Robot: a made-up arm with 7 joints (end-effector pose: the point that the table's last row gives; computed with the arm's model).
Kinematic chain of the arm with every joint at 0, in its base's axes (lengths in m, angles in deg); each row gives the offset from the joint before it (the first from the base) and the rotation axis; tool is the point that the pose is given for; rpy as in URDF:
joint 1: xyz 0 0 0.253 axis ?
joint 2: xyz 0 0 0 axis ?
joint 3: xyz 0 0 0.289 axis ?
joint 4: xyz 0.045 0 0 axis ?
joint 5: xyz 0.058 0 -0.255 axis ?
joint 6: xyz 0 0 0 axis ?
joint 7: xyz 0.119 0 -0.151 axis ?
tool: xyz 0 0 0 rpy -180 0 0
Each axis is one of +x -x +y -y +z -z.
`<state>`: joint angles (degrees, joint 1 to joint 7).
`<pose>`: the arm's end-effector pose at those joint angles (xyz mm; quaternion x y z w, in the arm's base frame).
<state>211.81 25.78 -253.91 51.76 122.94 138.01 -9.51</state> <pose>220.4 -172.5 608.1 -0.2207 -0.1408 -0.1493 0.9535</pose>
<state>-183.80 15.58 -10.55 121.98 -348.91 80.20 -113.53</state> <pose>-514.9 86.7 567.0 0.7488 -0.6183 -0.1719 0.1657</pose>
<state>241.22 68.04 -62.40 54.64 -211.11 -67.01 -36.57</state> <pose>-195.1 19.4 299.0 -0.5843 -0.3098 -0.5831 0.4718</pose>
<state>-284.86 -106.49 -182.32 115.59 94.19 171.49 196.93</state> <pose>40.3 -372.4 11.6 0.1077 0.0500 0.9928 0.0171</pose>
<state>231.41 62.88 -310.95 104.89 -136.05 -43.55 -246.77</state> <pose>74.3 -455.2 274.5 -0.6520 0.4717 -0.5878 0.0831</pose>
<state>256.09 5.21 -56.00 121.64 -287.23 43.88 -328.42</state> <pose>-379.3 -202.6 796.9 -0.1364 -0.6507 0.7204 0.1975</pose>
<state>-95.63 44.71 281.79 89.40 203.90 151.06 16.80</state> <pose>-269.8 -314.9 630.1 -0.4128 0.1977 -0.8543 0.2464</pose>
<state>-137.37 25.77 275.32 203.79 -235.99 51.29 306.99</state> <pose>-79.2 -359.9 840.7 0.6346 -0.2140 0.2136 0.7113</pose>
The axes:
joint 1: +z
joint 2: +y
joint 3: +z
joint 4: -y
joint 5: -z
joint 6: +y
joint 7: -z

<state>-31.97 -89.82 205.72 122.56 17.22 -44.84 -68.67</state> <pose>-551.9 327.7 95.3 -0.0304 -0.8055 -0.3393 0.4849</pose>
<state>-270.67 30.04 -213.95 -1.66 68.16 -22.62 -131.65</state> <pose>-216.8 -65.2 219.4 0.8052 -0.5279 -0.0532 0.2650</pose>
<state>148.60 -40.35 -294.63 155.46 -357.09 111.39 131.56</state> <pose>75.7 -358.0 721.2 -0.5282 -0.6441 0.4412 0.3339</pose>
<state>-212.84 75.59 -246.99 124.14 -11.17 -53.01 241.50</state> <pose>-548.4 246.2 487.2 -0.1013 -0.5358 -0.3217 0.7741</pose>
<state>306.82 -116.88 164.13 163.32 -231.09 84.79 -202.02</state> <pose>-442.7 424.6 -105.0 0.4115 -0.4895 -0.3452 0.6870</pose>
